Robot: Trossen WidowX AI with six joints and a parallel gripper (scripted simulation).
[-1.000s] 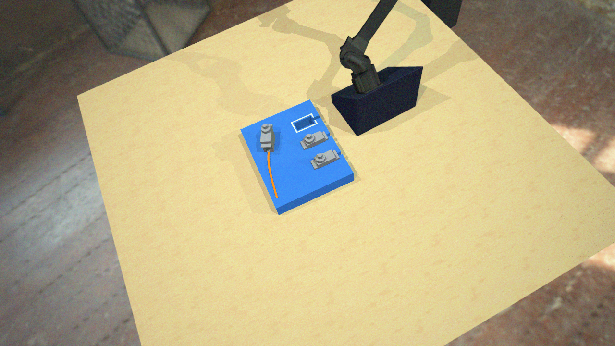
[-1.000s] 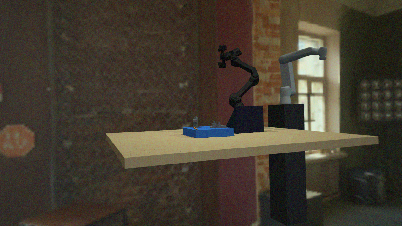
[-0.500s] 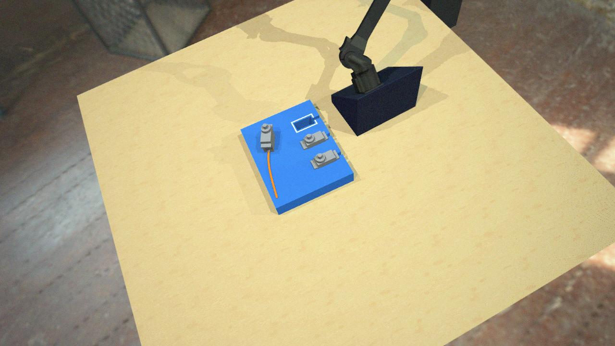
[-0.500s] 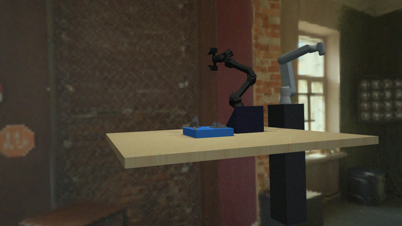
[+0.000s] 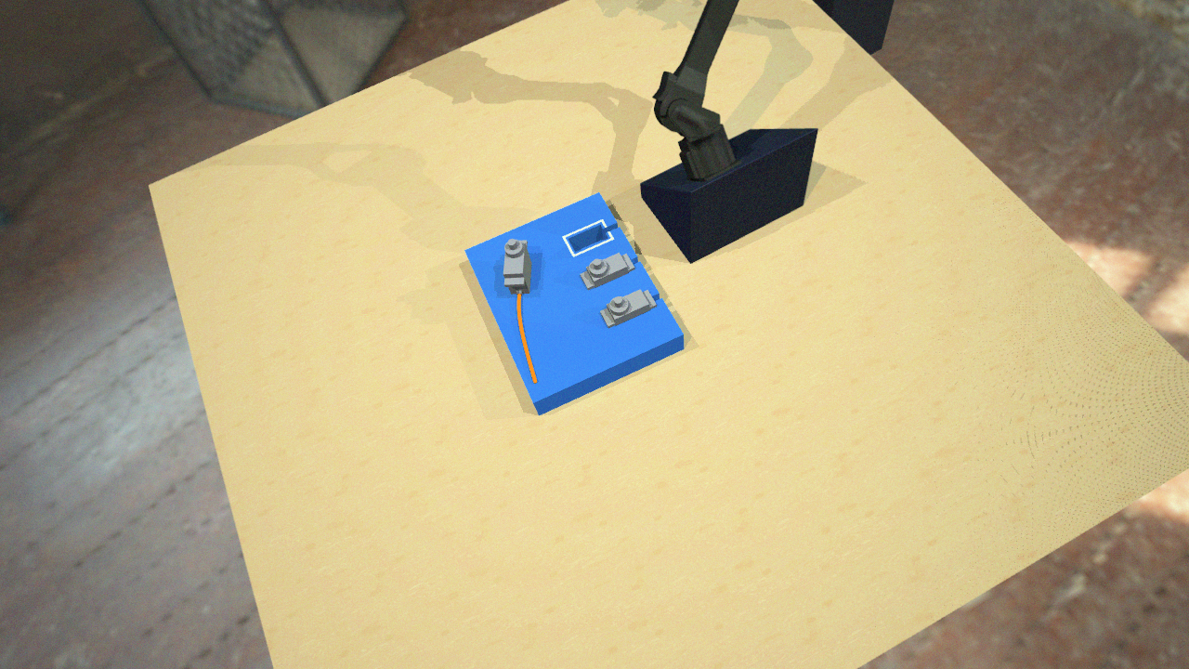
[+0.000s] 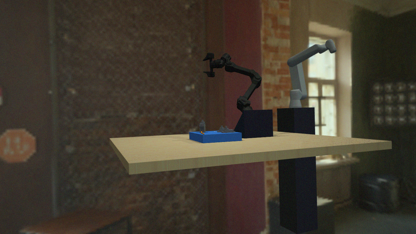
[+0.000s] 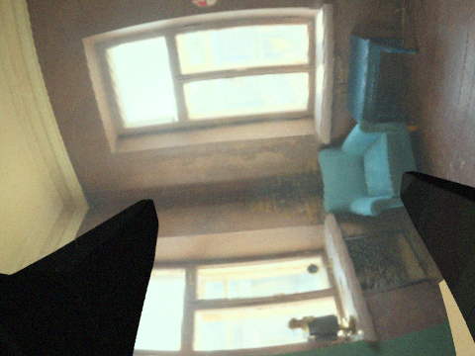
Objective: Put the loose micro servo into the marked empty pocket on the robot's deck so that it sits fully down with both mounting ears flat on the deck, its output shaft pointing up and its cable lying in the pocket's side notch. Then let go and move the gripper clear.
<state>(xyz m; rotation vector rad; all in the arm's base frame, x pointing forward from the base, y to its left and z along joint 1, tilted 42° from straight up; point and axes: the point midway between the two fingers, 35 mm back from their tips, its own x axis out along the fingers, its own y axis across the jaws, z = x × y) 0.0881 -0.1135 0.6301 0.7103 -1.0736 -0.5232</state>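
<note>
My gripper tip is now 220 mm short of the blue deck, 520 mm to the right of it and 520 mm above it.
</note>
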